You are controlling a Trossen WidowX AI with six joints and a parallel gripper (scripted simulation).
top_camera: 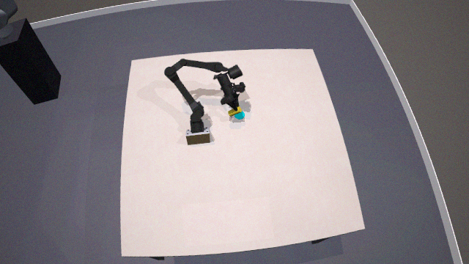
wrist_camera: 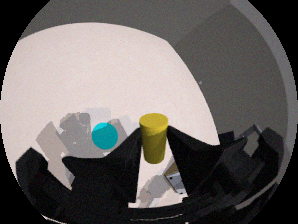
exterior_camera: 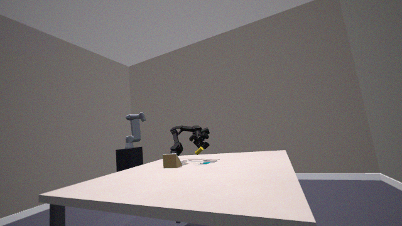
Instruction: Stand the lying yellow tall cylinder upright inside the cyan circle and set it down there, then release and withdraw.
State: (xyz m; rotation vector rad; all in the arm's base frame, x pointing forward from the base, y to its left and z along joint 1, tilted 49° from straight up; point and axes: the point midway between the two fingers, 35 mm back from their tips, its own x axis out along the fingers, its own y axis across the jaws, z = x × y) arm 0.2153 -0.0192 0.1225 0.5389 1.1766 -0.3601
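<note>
The cyan circle is 120 mm below my gripper tip, 40 mm to the left of it and 30 mm ahead of it. Round my gripper tip: yellow cylinder: 20 mm behind, 10 mm below.
</note>
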